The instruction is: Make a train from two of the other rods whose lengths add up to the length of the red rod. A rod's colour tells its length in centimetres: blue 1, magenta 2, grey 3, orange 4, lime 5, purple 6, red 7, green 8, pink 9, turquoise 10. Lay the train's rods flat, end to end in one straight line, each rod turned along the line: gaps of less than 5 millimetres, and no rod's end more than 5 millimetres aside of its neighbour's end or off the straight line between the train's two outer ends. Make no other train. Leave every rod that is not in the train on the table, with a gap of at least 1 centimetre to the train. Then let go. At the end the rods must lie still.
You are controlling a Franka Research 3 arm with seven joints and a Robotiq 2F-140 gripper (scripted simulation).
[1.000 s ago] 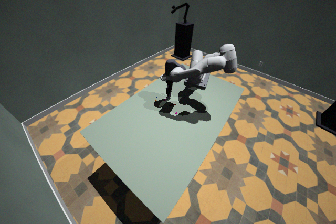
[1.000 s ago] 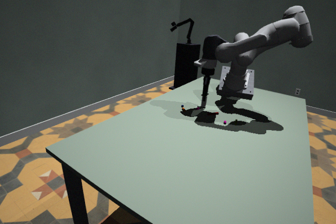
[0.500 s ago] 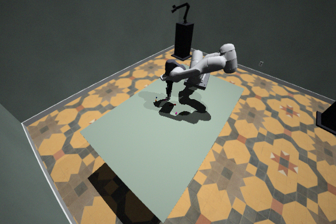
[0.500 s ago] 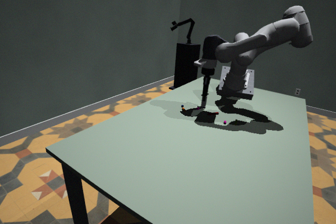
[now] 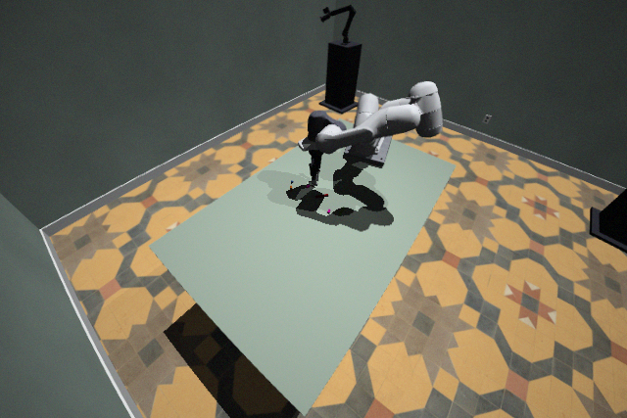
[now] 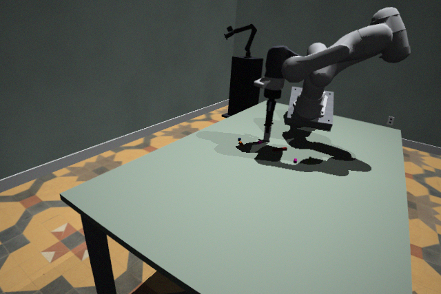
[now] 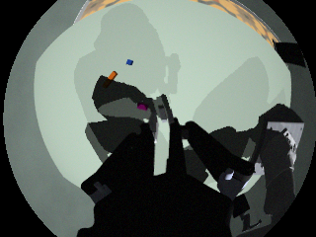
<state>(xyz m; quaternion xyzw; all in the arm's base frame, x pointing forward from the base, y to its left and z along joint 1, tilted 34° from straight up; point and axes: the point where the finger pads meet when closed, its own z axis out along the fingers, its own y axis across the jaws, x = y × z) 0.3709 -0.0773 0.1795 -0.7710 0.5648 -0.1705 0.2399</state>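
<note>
The grey rod lies 50 mm below my hand. From my hand the other things lie so: red rod 40 mm ahead, 90 mm to the left, 50 mm below; then blue rod 80 mm ahead, 100 mm to the right, 50 mm below; then orange rod 120 mm ahead, 60 mm to the right, 50 mm below.
</note>
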